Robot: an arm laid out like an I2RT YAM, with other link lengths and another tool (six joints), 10 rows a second.
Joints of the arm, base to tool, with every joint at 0 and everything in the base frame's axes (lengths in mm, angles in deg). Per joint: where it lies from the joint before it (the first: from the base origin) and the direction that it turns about. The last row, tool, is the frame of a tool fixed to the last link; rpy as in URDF.
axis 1: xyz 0.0 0.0 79.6 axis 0 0 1
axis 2: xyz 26.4 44.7 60.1 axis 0 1 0
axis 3: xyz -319.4 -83.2 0.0 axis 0 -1 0
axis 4: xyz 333.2 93.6 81.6 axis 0 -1 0
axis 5: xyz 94.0 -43.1 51.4 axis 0 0 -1
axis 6: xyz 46.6 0.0 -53.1 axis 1 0 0
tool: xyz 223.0 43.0 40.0 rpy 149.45 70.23 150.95
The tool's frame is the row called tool.
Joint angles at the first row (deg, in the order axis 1, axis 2, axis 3, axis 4, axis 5, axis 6):
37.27 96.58 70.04 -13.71 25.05 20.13
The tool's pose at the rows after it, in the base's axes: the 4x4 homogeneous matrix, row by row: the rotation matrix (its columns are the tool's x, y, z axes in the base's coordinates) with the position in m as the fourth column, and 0 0 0 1 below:
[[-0.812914 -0.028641 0.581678 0.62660], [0.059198 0.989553 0.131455 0.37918], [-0.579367 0.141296 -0.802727 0.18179], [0 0 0 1]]
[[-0.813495 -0.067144 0.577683 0.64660], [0.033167 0.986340 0.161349 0.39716], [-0.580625 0.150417 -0.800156 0.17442], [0 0 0 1]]
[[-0.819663 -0.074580 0.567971 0.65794], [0.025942 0.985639 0.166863 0.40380], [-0.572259 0.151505 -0.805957 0.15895], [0 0 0 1]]
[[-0.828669 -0.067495 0.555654 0.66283], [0.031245 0.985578 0.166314 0.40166], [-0.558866 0.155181 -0.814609 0.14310], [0 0 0 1]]
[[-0.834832 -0.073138 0.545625 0.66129], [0.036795 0.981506 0.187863 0.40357], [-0.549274 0.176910 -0.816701 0.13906], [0 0 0 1]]
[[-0.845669 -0.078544 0.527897 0.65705], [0.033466 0.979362 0.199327 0.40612], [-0.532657 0.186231 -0.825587 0.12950], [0 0 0 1]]
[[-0.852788 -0.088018 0.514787 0.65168], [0.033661 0.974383 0.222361 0.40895], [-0.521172 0.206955 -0.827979 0.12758], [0 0 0 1]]
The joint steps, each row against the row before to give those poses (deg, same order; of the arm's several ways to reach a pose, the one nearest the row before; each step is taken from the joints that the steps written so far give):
-0.97 5.54 4.83 0.79 -2.46 -1.93
-0.79 4.22 3.52 1.75 -2.54 -1.76
-0.44 2.99 1.67 0.97 -0.98 -0.36
-0.53 1.50 0.01 0.70 -0.61 0.35
-0.26 0.00 -0.61 0.62 -1.41 0.62
0.00 0.26 -0.53 0.00 -1.05 0.44
-0.09 -0.52 -0.88 0.26 -1.49 0.53

